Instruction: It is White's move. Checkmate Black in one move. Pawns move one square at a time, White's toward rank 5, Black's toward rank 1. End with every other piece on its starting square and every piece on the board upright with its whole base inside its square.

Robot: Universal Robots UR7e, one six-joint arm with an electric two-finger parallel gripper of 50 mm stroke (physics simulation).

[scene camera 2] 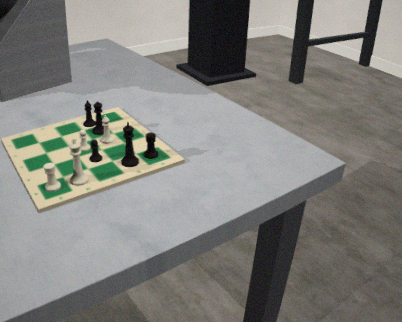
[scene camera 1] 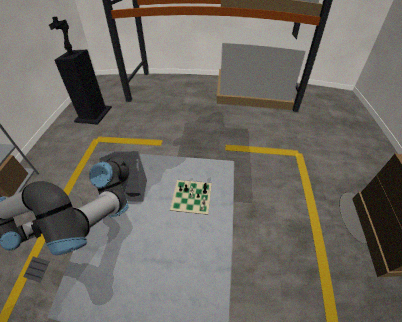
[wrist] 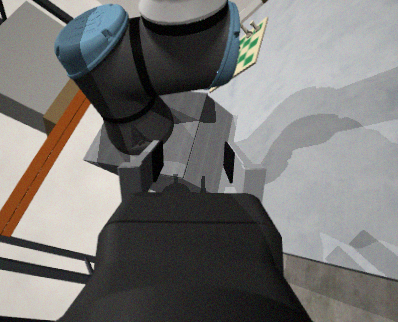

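Observation:
The green-and-cream board lies on the table. In scene camera 2, a white rook stands in the near left corner square, beside a tall crowned white piece. A tall black piece and a black rook stand toward the right corner. A black pawn, a white pawn and a slimmer white piece are near the middle. Two black pieces stand behind them. All look upright. My gripper is open and empty, away from the board.
A grey block-shaped base stands on the table beside the board. My arm reaches over the table's left side. A black pedestal and a rack with an orange beam stand beyond the table.

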